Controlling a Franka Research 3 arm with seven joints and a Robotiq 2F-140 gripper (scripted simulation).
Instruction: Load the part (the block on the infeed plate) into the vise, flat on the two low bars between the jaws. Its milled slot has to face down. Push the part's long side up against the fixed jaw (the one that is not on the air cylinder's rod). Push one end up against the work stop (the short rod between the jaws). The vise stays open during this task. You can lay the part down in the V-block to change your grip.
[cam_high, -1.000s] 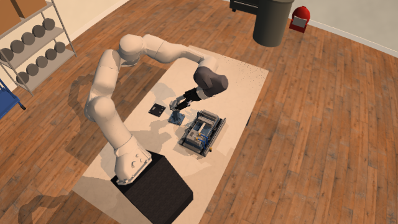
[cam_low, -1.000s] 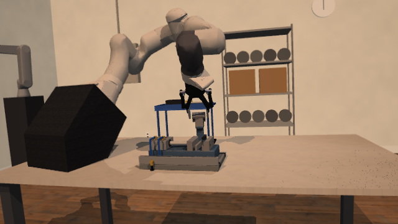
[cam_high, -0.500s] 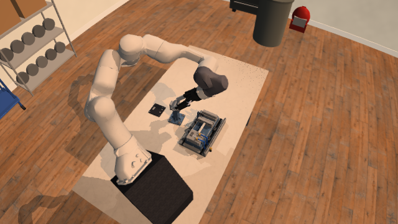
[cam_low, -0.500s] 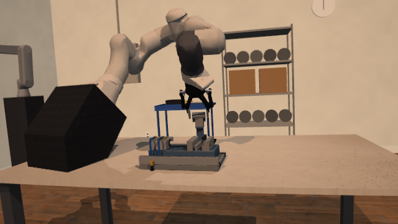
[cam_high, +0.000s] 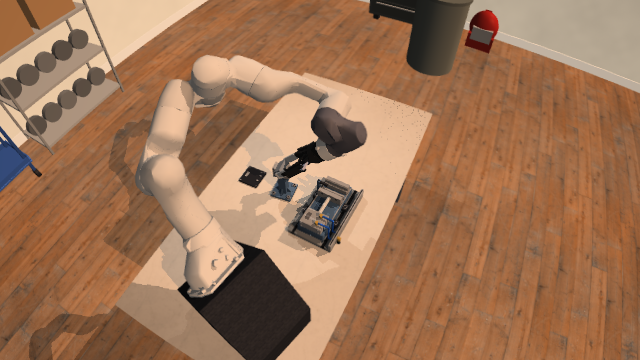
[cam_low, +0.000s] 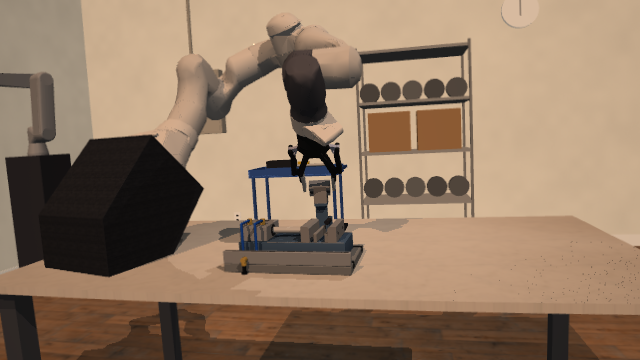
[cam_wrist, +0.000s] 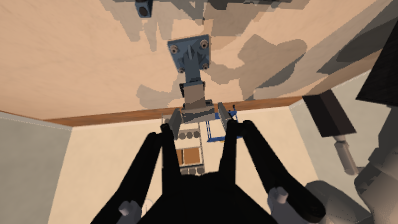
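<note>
Right now my hand is 10 mm to the right of the part and 20 mm above it. Also, from my hand: vise 30 mm behind, 180 mm to the right, 140 mm below; dark infeed plate 10 mm ahead, 180 mm to the left, 170 mm below.
</note>
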